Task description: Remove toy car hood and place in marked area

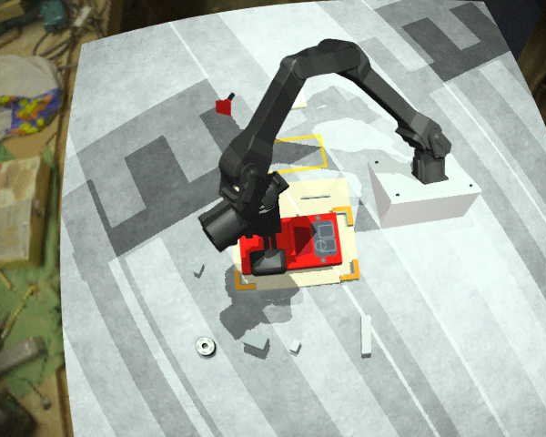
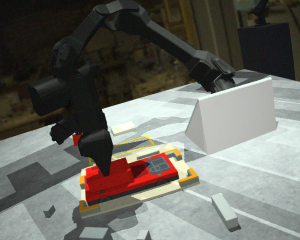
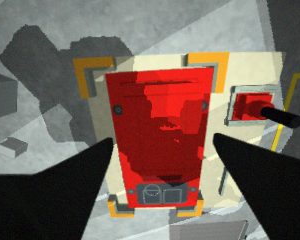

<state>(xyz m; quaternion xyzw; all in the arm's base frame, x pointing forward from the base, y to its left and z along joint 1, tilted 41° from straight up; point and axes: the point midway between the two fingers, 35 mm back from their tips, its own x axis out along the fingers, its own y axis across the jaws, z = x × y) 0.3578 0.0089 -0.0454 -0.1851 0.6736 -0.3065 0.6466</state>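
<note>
Now: the hood 2 cm below my gripper tip. From my gripper tip the other things lie so: cream tile (13 cm behind, 35 cm to the right, 5 cm below); grey block (7 cm ahead, 19 cm to the left, 4 cm below).
</note>
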